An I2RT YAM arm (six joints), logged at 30 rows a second.
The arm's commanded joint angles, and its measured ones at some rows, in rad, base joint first. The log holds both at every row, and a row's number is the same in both.
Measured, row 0: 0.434 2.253 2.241 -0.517 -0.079 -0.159
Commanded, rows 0 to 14: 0.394 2.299 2.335 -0.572 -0.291 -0.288; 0.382 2.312 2.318 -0.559 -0.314 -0.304; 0.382 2.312 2.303 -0.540 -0.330 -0.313; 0.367 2.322 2.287 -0.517 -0.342 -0.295; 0.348 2.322 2.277 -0.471 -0.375 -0.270; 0.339 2.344 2.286 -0.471 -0.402 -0.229; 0.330 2.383 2.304 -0.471 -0.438 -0.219; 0.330 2.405 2.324 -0.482 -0.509 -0.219; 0.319 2.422 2.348 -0.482 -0.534 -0.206; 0.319 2.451 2.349 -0.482 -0.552 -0.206; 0.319 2.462 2.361 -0.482 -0.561 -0.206; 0.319 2.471 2.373 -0.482 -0.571 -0.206; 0.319 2.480 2.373 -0.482 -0.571 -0.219; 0.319 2.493 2.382 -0.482 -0.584 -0.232; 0.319 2.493 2.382 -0.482 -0.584 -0.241
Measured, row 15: 0.314 2.478 2.330 -0.510 -0.501 -0.221
